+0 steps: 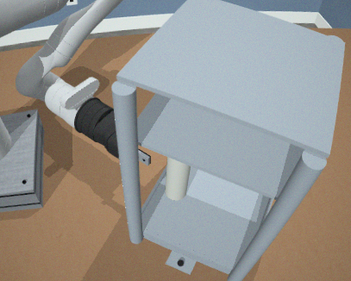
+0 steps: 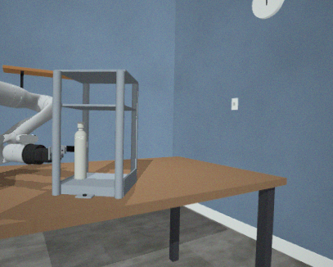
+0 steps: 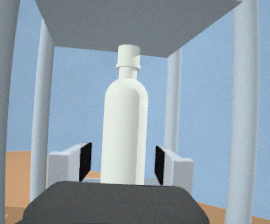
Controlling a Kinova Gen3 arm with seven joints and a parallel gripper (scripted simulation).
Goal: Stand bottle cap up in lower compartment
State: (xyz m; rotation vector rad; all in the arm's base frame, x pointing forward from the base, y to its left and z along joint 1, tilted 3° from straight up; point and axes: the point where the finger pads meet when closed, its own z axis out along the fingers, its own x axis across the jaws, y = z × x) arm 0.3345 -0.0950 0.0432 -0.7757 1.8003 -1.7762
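The shelving unit lies 100 mm ahead of my hand, 80 mm to the right of it and 70 mm above it.
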